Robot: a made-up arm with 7 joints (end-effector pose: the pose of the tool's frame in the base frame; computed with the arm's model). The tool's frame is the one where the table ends. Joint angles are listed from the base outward.
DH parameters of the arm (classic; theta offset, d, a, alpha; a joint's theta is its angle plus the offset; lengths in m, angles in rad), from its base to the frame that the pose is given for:
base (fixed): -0.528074 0 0.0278 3.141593
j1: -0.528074 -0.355 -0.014 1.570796
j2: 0 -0.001 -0.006 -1.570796
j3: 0 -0.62 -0.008 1.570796
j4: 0 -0.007 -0.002 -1.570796
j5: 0 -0.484 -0.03 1.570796
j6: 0 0.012 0.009 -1.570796
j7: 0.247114 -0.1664 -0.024 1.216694
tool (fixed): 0.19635 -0.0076 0 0
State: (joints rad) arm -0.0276 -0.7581 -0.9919 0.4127 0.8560 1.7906 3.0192
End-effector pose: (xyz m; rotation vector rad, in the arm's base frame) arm -0.5063 0.1239 1.1946 0.3180 -1.3623 1.5073
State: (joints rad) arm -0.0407 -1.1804 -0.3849 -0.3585 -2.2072 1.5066 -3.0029
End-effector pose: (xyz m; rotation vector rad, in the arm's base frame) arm -1.0386 -0.0616 0.4818 0.2645 -0.7842 -2.3445
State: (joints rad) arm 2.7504 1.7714 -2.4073 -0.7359 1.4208 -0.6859 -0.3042
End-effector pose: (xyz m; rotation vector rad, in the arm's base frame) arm -1.0283 -0.0228 -0.0700 0.9326 0.6100 -1.6164
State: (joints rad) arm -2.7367 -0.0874 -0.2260 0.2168 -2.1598 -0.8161 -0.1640
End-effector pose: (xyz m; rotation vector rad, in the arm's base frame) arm -0.0326 0.1185 1.5467 -1.7309 0.7632 -1.5751
